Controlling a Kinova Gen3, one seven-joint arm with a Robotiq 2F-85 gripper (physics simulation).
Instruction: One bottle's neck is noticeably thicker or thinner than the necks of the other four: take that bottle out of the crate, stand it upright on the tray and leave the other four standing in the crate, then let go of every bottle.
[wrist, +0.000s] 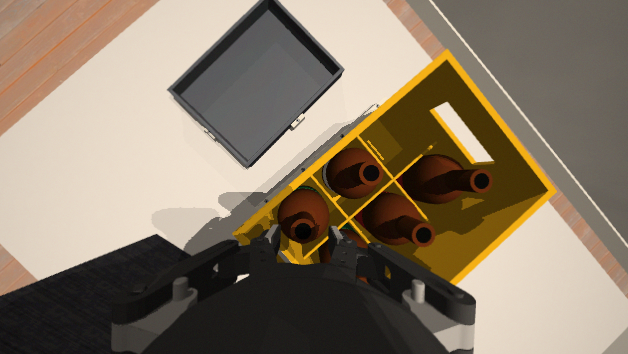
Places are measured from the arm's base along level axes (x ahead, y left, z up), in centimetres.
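Pixels of known places: gripper, fingertip midpoint: (304, 235).
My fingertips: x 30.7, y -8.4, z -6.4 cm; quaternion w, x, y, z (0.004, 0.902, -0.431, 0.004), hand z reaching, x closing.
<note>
For each thing: its middle in the pictures, then the offset to it from my fingertips. "spot": a spot on its surface instead.
- yellow crate at a spot on its surface: (500, 122) spot: dx +21.2, dy -7.6, dz +0.1 cm
- further bottle at a spot on its surface: (356, 239) spot: dx +2.3, dy -7.4, dz -6.7 cm
- dark grey tray at a spot on its surface: (260, 90) spot: dx +10.9, dy +20.6, dz -16.9 cm
The yellow crate (500, 122) holds brown bottles with their necks up. One bottle (303, 205) stands in the cell near the left wall; its neck shows between my fingertips. Other bottles show at the upper middle (347, 170), at the right (432, 175) and at the lower right (387, 215). A further bottle (356, 239) is mostly hidden behind my right finger. Differences in neck thickness are hard to judge from this view. My gripper (304, 235) is open, with its fingers apart on either side of the left bottle's neck, holding nothing. The dark grey tray (260, 90) is empty.
The tray has raised walls and stands up and left of the crate, with a small gap between them. Thin yellow dividers (412, 161) separate the crate's cells. A black surface (100, 290) lies at the lower left. The crate's near end is hidden by my gripper.
</note>
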